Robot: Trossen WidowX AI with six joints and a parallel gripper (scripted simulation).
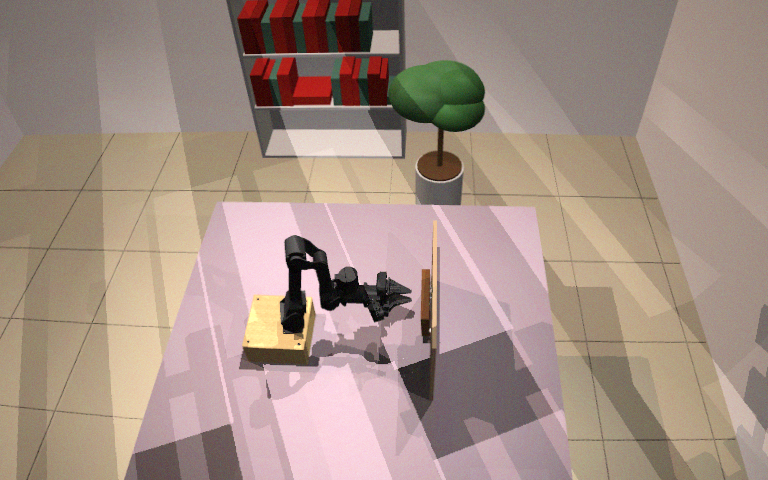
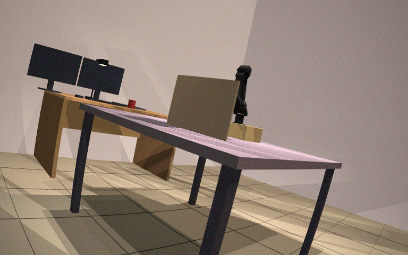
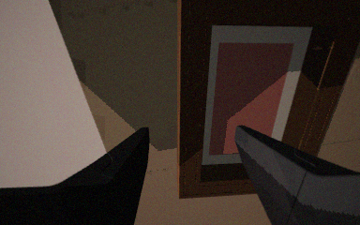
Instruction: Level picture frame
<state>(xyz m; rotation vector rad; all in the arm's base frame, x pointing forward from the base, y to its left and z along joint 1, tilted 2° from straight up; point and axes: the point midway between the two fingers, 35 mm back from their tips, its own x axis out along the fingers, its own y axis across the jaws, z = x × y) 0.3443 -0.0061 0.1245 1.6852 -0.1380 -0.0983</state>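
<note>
Now: the picture frame 50 mm below my gripper tip, 50 mm ahead of it and 10 mm to the left of it. Also, from my gripper tip: wooden wall board: 70 mm below, 60 mm ahead, 10 mm to the right.
</note>
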